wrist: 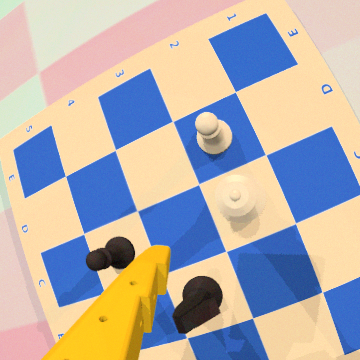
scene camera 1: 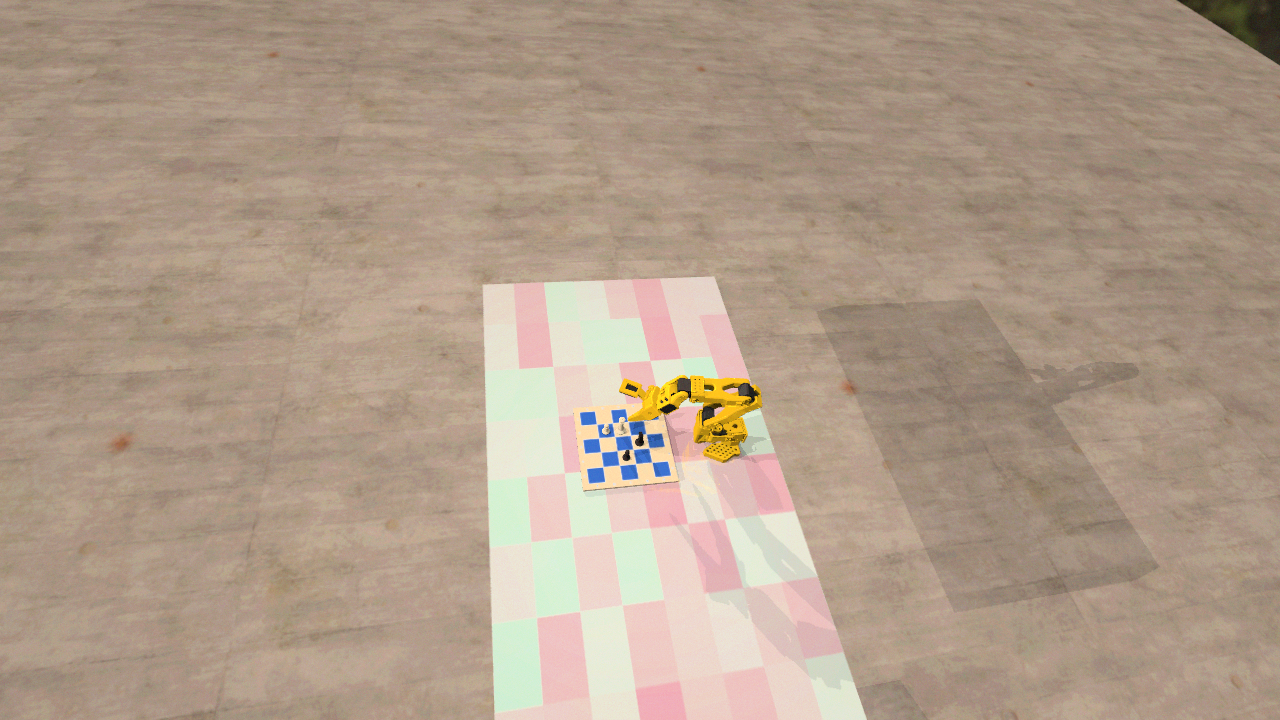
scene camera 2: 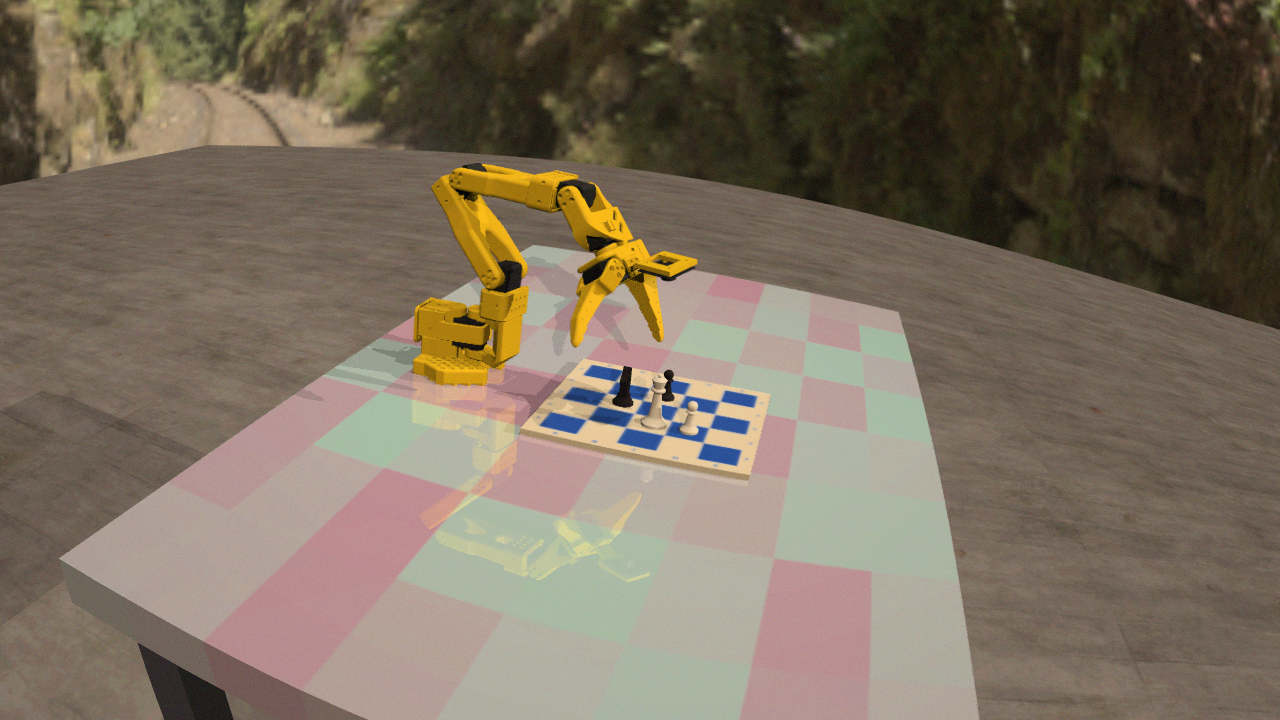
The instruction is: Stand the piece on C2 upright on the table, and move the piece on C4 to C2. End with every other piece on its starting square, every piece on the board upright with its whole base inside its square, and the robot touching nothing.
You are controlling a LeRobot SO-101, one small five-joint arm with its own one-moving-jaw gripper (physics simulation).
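Frame: origin at the arm's base, x ahead, y left, z up, level; metres.
Seen in the pictures: hand at its tool point: (wrist: 168, 263) (scene camera 1: 629, 418) (scene camera 2: 657, 337); arm's base at its link origin: (scene camera 1: 710, 443) (scene camera 2: 474, 372).
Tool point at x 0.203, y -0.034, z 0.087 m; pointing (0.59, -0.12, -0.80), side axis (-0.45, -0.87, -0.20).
Offsets run from my tool point to a thing's top centre.
The white crowned piece {dx +0.011, dy -0.020, dz -0.029 m} (scene camera 1: 622, 427) (scene camera 2: 656, 407) (wrist: 237, 197) stands upright on C2. The black pawn {dx +0.009, dy +0.054, dz -0.050 m} (scene camera 1: 626, 455) (scene camera 2: 668, 385) (wrist: 118, 251) stands upright on C4. My gripper (scene camera 2: 617, 342) is open and empty, its two jaw tips well apart above the board's arm-side edge in scene camera 2. In the wrist view one notched jaw shows, drawn between the black pawn and the black slanted-top piece, hiding part of the B squares; the moving jaw is out of that picture. The jaws touch no piece.
The board {dx +0.007, dy +0.016, dz -0.081 m} (scene camera 1: 613, 472) (scene camera 2: 597, 429) (wrist: 195, 75) lies flat on the table. A white pawn {dx +0.046, dy -0.020, dz -0.050 m} (scene camera 1: 605, 429) (scene camera 2: 689, 420) (wrist: 214, 134) stands on D2, close beside C2. A black slanted-top piece {dx -0.029, dy +0.017, dz -0.042 m} (scene camera 1: 639, 439) (scene camera 2: 623, 389) (wrist: 202, 297) stands on B3. The arm's base (scene camera 1: 721, 447) (scene camera 2: 452, 369) is beside the board.
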